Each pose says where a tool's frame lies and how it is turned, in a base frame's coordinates. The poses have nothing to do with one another.
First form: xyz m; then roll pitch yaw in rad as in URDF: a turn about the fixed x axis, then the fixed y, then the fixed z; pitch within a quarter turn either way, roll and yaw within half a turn.
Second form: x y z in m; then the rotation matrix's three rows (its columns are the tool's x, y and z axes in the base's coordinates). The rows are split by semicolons. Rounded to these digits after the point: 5 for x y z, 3 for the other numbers.
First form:
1: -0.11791, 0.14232, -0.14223, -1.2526, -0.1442, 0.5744
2: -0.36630, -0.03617, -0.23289, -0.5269, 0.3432, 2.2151
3: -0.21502, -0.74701, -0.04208, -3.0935, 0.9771, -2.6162
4: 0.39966, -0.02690, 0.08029, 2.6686, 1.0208, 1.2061
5: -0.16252, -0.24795, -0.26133, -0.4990, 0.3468, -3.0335
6: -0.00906, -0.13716, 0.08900, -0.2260, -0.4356, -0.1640
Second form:
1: -0.11791, 0.14232, -0.14223; 0.831, -0.055, -0.554; 0.538, 0.337, 0.773; 0.144, -0.940, 0.310
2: -0.36630, -0.03617, -0.23289; -0.566, -0.589, -0.577; 0.753, -0.654, -0.069; -0.337, -0.474, 0.814
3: -0.21502, -0.74701, -0.04208; -0.484, -0.466, 0.740; -0.281, 0.884, 0.374; -0.829, -0.027, -0.559
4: 0.39966, -0.02690, 0.08029; 0.186, 0.970, 0.155; 0.488, 0.045, -0.871; -0.853, 0.238, -0.465
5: -0.16252, -0.24795, -0.26133; -0.935, 0.256, -0.245; -0.101, -0.855, -0.508; -0.340, -0.450, 0.826
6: -0.00906, -0.13716, 0.08900; 0.894, 0.252, -0.369; -0.148, 0.946, 0.288; 0.422, -0.203, 0.884
